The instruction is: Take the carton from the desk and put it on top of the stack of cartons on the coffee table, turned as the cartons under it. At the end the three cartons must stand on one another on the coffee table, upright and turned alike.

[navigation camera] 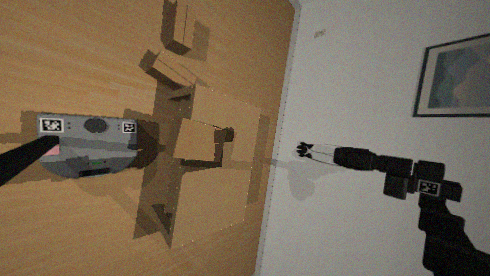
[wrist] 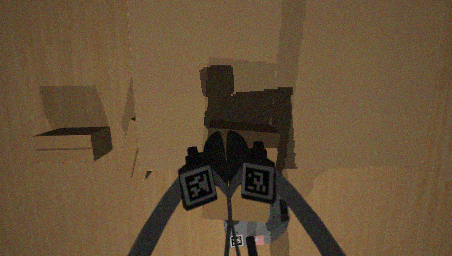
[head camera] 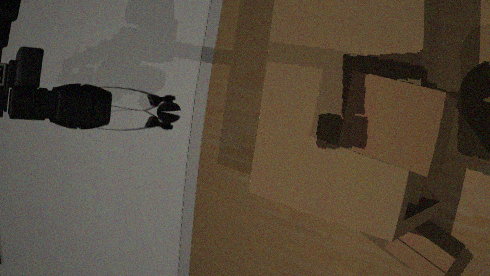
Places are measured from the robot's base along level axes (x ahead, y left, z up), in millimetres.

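Where they show: gripper, fingertip midpoint: (navigation camera: 297, 148) (wrist: 225, 149) (head camera: 178, 113); robot's base, link origin: (navigation camera: 96, 124).
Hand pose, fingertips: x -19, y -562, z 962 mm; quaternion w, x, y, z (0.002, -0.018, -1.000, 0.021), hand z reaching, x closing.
Each offset is from my fingertips to the top centre of the thing. "spot": to the spot under its first point. Level surfaces: height alone.
A light brown carton top {spot: dx -21, dy +235, dz -391 mm} (head camera: 405, 120) (navigation camera: 195, 140) (wrist: 250, 207) shows on the low brown table {dz -510 mm} (head camera: 300, 175) (navigation camera: 215, 200) (wrist: 350, 125), near the edge beside my base. It looks upright and roughly lined up with the table. Seen from above, its sides are mostly hidden, and I cannot tell how many cartons stand under this top. Dark arm shadows fall across it. My gripper (head camera: 172, 110) (navigation camera: 301, 149) (wrist: 225, 149) is shut and empty, with its tips together. It is high above and apart from the carton, towards the wall side. The desk cannot be identified in these views.
My grey base (navigation camera: 87, 145) stands beside the table. Two brown boxes {dx +698, dy +142, dz -780 mm} (navigation camera: 182, 25) {dx +386, dy +190, dz -780 mm} (navigation camera: 172, 70) lie on the floor past one table end; one box {spot: dx +377, dy +213, dz -781 mm} (head camera: 425, 252) also shows in the head view. A white wall (head camera: 90, 200) (navigation camera: 350, 100) with a framed picture (navigation camera: 460, 80) runs beyond the table.
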